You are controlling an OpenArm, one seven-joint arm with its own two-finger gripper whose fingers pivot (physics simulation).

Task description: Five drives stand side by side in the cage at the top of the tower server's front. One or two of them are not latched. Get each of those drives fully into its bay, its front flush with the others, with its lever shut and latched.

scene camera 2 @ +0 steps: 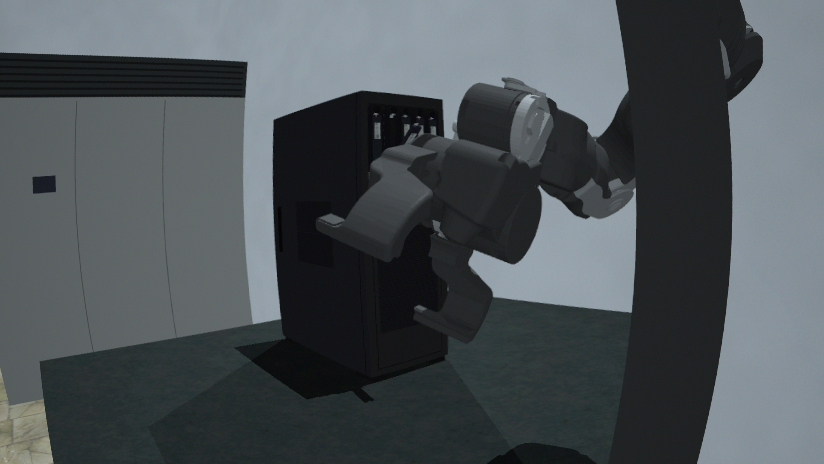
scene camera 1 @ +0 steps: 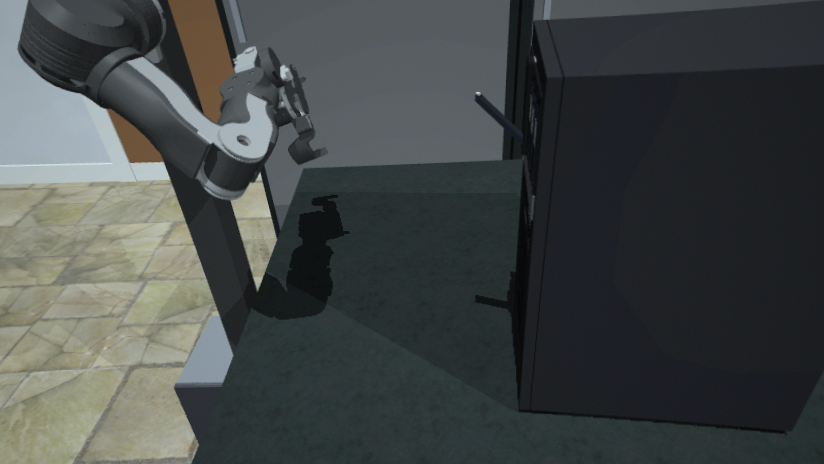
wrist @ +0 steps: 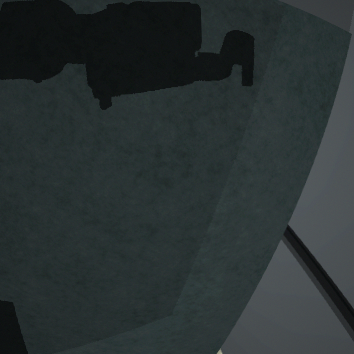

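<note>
The dark tower server stands upright on the table. One drive lever sticks out and up from the cage at the top of its front; I cannot tell which drive it belongs to. Upright drives with pale labels show in the cage in scene camera 2, among them the leftmost drive; their lower parts are partly hidden by my arm. In scene camera 1 the drive fronts are seen nearly edge-on. My gripper is open and empty, in the air well in front of the server.
The dark green table bears shadows of the arm and server. A dark post stands at the arm's side. A grey cabinet stands behind the table at the left in scene camera 2.
</note>
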